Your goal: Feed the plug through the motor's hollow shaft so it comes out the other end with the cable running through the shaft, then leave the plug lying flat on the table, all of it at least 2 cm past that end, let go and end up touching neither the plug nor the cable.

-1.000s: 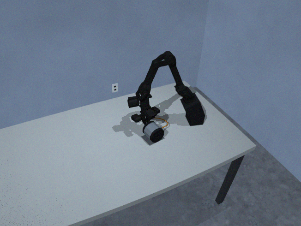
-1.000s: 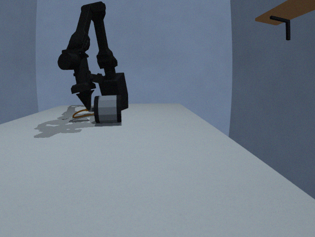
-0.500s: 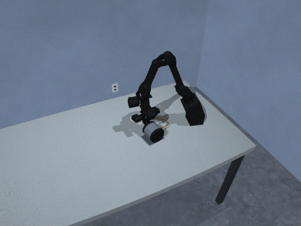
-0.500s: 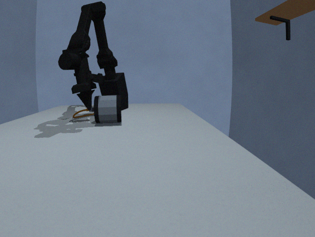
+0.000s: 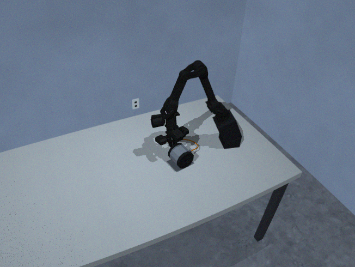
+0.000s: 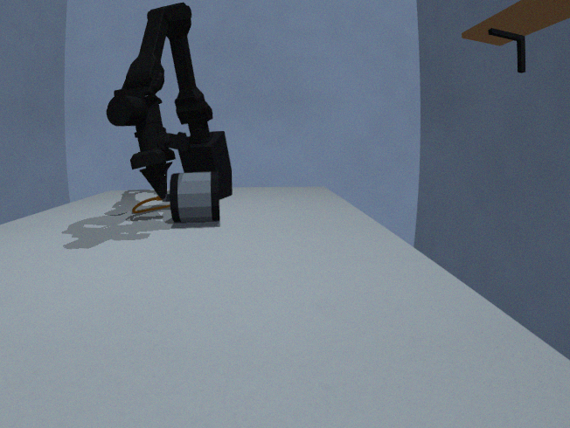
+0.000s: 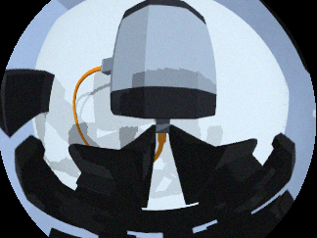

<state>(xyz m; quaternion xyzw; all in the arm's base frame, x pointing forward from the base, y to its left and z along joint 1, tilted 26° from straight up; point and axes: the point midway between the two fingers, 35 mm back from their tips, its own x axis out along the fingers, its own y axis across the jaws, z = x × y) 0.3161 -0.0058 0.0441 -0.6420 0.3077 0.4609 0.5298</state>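
Right now the plug is 3 cm below my hand and 2 cm to the left of it.
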